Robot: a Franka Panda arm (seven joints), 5 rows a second.
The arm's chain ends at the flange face. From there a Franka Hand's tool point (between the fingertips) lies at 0.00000 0.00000 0.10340 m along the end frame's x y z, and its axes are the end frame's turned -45 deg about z.
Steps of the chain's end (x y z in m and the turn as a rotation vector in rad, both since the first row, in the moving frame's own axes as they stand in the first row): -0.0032 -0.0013 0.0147 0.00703 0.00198 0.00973; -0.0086 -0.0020 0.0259 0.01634 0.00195 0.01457; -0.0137 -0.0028 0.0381 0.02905 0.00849 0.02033; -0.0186 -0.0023 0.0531 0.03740 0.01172 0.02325; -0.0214 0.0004 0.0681 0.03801 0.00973 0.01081
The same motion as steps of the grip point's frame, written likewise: -0.0007 -0.0035 0.0147 0.00357 0.00637 0.00973; -0.0033 -0.0085 0.0259 0.01018 0.01293 0.01457; -0.0049 -0.0131 0.0381 0.01454 0.02654 0.02033; -0.0079 -0.0166 0.0530 0.01816 0.03473 0.02325; -0.0119 -0.0169 0.0680 0.02000 0.03376 0.01081
